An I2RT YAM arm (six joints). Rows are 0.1 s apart.
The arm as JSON. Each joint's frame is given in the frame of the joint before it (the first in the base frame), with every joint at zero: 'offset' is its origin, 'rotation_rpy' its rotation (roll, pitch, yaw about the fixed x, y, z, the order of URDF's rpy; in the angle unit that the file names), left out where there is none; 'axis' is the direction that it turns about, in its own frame. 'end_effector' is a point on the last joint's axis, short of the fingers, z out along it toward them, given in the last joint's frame.
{
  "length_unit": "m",
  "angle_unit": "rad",
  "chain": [
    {
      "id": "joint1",
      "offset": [
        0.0,
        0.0,
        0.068
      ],
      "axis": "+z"
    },
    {
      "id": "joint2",
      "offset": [
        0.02,
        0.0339,
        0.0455
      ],
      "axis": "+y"
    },
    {
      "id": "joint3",
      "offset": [
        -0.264,
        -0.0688,
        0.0
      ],
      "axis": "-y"
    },
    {
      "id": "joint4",
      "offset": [
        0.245,
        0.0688,
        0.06
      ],
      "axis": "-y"
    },
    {
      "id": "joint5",
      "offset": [
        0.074,
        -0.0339,
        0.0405
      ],
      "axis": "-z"
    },
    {
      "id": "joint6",
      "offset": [
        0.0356,
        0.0,
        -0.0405
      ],
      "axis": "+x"
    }
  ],
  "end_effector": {
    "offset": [
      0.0,
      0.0,
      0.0
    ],
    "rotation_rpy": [
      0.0,
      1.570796,
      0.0
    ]
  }
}
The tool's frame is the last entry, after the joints.
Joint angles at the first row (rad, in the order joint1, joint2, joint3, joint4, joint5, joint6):
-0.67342, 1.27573, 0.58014, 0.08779, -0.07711, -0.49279
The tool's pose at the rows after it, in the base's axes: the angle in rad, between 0 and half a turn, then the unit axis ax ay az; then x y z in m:
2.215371 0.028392 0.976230 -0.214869 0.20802 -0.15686 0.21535
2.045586 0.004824 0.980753 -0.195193 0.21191 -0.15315 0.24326
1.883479 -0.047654 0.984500 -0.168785 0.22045 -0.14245 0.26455
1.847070 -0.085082 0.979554 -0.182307 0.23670 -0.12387 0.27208
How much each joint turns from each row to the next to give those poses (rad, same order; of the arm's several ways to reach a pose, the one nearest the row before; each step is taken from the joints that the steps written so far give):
-0.00006, -0.04274, 0.05348, -0.05632, -0.12466, -0.01167
0.00435, -0.04621, 0.03440, 0.04984, -0.12191, 0.05220
0.03849, -0.02301, 0.01657, 0.09541, -0.10944, 0.04575
0.10036, 0.00848, 0.01451, 0.04668, 0.06360, -0.00865

